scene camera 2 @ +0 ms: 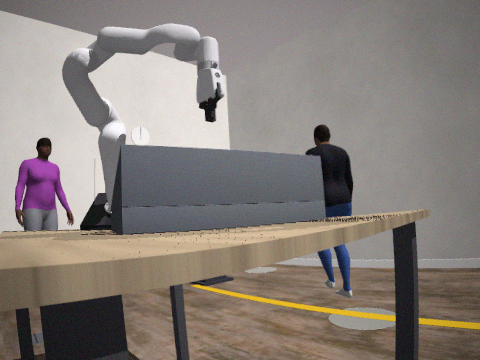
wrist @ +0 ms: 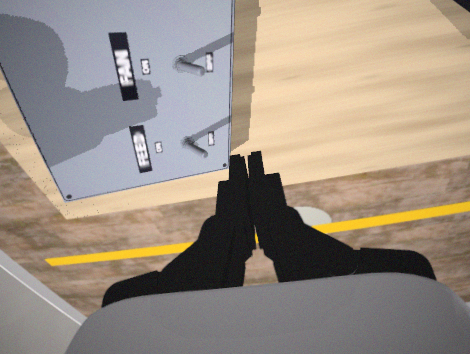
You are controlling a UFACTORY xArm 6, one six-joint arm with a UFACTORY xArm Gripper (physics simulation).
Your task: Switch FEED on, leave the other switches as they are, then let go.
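Frame: origin at the arm's base, x right, y back, z down, level; centimetres.
Seen in the pictures: gripper, between the fingertips: (scene camera 2: 210, 121) (wrist: 249, 175).
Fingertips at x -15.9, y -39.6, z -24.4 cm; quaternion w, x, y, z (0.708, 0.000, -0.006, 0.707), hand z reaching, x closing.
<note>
Pixels of each thing's middle, then the offset from my fingertips to it. "pt": a spot on its surface instead.
- FEED switch, a spot on its surface: (wrist: 196, 147) pt dx -9.6, dy -8.8, dz +21.7 cm
- FAN switch, a spot on its surface: (wrist: 191, 66) pt dx +1.9, dy -6.1, dz +21.2 cm
The FEED switch (wrist: 196, 147) is a small grey lever at the panel's end in the wrist view; its lever leans toward the OFF label, away from the ON label. The FAN switch (wrist: 191, 66) above it also leans toward OFF. Both stand on the grey switch panel (wrist: 90, 175), whose plain back (scene camera 2: 220, 180) shows in the scene view. My gripper (scene camera 2: 210, 120) (wrist: 249, 175) is shut and empty. It is high above the panel in the scene view, and its tips appear just past the panel's corner in the wrist view, apart from the levers.
The panel stands on a wooden table (scene camera 2: 150, 275) (wrist: 350, 90). The arm's shadow falls across the panel. A person in purple (scene camera 2: 42, 182) stands at the left and a person in black (scene camera 2: 336, 175) stands behind the table at the right. A yellow line (scene camera 2: 280, 302) runs on the floor.
</note>
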